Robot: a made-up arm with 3 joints.
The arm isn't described. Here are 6 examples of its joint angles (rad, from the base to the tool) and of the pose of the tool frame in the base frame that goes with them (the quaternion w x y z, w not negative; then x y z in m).
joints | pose
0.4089 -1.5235 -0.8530 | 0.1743 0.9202 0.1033 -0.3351 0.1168 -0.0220 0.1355
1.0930 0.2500 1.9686 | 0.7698 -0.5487 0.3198 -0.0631 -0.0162 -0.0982 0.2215
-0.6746 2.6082 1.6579 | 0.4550 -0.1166 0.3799 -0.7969 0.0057 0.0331 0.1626
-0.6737 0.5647 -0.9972 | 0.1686 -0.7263 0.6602 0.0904 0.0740 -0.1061 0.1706
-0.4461 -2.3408 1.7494 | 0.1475 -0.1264 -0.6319 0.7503 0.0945 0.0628 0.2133
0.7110 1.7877 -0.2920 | 0.0381 0.0647 -0.9972 0.0049 -0.0536 0.0011 0.2304
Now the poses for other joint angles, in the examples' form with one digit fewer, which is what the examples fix.
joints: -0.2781 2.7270 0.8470
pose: 0.352 -0.029 0.742 -0.569 0.001 0.042 0.171
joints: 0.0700 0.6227 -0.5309
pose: 0.131 -0.629 0.737 0.209 0.009 -0.105 0.173
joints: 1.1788 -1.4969 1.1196
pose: 0.732 -0.293 -0.033 0.614 0.046 -0.036 0.121
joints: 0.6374 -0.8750 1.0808
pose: 0.678 -0.575 -0.016 0.458 0.080 -0.076 0.146
